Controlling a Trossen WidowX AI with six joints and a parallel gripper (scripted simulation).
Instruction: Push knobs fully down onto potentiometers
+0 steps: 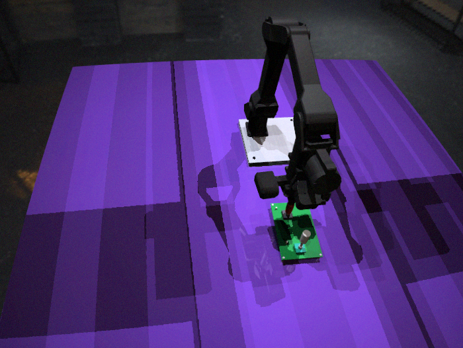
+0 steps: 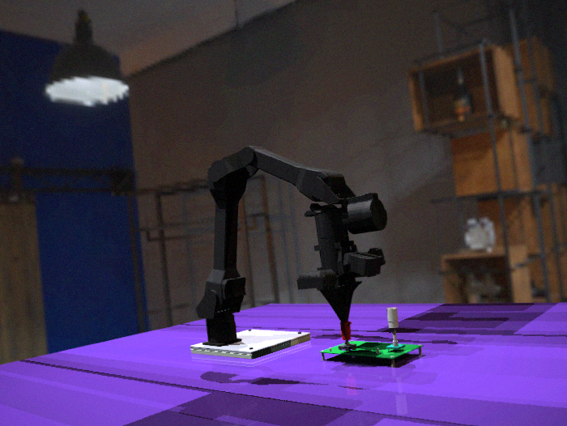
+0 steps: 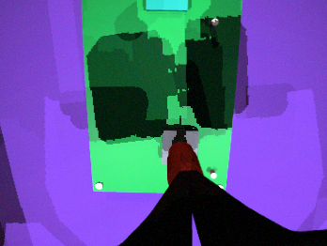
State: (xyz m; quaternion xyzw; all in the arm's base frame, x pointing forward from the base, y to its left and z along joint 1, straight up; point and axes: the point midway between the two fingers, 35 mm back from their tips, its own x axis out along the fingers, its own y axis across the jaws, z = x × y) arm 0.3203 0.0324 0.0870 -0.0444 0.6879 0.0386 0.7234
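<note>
Right now my gripper tip is 10 mm above the red knob. Also, from my gripper tip: tan knob (100 mm ahead, 10 mm to the left, 10 mm above).
</note>
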